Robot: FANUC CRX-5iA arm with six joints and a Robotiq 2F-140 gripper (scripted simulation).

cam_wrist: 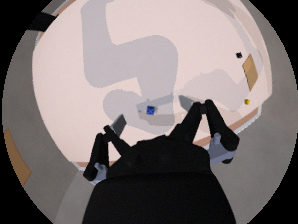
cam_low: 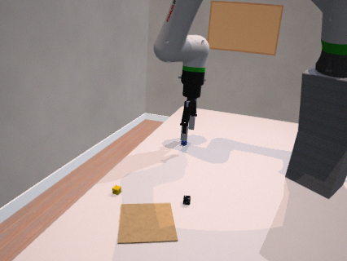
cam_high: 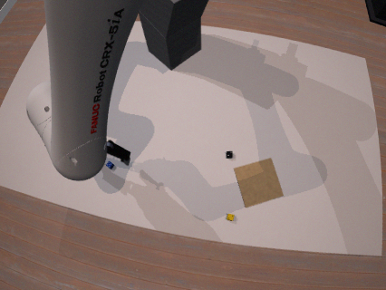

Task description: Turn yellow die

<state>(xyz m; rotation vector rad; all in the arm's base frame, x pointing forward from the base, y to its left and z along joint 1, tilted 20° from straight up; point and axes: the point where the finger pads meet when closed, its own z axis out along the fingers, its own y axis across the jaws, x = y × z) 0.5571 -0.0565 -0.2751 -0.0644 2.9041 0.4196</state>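
Right now my hand is 2 cm short of the blue die, 1 cm to the left of it and 5 cm above it. Also, from my hand: black die: 12 cm behind, 39 cm to the left, 5 cm below; brown mat: 5 cm behind, 51 cm to the left, 6 cm below; yellow die: 8 cm ahead, 44 cm to the left, 5 cm below.
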